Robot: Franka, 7 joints.
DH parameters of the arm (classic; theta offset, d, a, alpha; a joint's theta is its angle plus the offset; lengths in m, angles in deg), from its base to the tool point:
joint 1: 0 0.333 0 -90
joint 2: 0 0 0 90
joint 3: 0 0.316 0.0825 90
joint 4: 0 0 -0.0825 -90
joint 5: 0 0.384 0 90
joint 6: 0 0 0.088 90
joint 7: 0 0.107 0 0
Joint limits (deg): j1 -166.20..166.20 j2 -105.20..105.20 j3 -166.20..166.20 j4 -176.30..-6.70 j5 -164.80..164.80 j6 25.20..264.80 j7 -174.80..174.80
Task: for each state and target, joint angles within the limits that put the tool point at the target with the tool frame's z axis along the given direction. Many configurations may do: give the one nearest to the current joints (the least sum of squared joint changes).
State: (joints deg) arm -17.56 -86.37 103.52 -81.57 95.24 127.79 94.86
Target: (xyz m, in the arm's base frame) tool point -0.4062 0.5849 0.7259 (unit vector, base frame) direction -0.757 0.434 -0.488
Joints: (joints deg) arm -16.37 -48.03 91.40 -55.85 97.72 110.97 94.86
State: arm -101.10 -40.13 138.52 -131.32 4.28 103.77 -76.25
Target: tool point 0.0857 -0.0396 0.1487 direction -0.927 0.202 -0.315
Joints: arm -88.85 -47.43 110.09 -176.30 42.47 90.18 -76.25
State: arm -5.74 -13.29 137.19 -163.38 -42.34 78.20 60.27
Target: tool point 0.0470 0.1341 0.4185 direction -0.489 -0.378 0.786
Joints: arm 8.49 -64.52 93.36 -176.30 -59.06 32.36 60.27
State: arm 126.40 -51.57 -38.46 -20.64 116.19 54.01 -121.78
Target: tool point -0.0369 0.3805 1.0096 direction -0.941 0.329 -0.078
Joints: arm 116.22 -9.88 -26.19 -60.09 70.69 99.66 -121.78
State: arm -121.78 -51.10 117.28 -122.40 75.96 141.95 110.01
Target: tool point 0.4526 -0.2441 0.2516 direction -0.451 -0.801 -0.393
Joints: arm -121.05 -92.18 97.38 -130.19 33.42 130.19 110.01
